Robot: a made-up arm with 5 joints. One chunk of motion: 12 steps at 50 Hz.
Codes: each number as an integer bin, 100 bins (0 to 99) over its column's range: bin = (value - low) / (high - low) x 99, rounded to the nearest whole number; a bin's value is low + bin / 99 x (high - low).
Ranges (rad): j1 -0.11..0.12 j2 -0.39..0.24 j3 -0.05..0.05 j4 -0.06..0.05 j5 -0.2..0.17
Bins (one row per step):
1: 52 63 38 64 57
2: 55 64 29 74 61
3: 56 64 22 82 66
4: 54 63 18 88 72
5: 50 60 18 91 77
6: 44 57 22 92 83
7: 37 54 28 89 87
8: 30 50 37 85 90
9: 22 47 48 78 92
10: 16 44 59 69 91
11: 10 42 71 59 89
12: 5 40 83 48 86
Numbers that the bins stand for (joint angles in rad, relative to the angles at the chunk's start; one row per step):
1: 0.0108 0.0109 -0.0116 0.0111 0.0130
2: 0.0178 0.0173 -0.0207 0.0222 0.0280
3: 0.0201 0.0173 -0.0278 0.0311 0.0467
4: 0.0155 0.0109 -0.0318 0.0378 0.0691
5: 0.0062 -0.0082 -0.0318 0.0411 0.0878
6: -0.0078 -0.0273 -0.0278 0.0422 0.1102
7: -0.0240 -0.0464 -0.0217 0.0389 0.1252
8: -0.0403 -0.0718 -0.0126 0.0344 0.1364
9: -0.0589 -0.0909 -0.0015 0.0267 0.1438
10: -0.0728 -0.1100 0.0096 0.0167 0.1401
11: -0.0868 -0.1227 0.0217 0.0056 0.1326
12: -0.0984 -0.1355 0.0338 -0.0067 0.1214

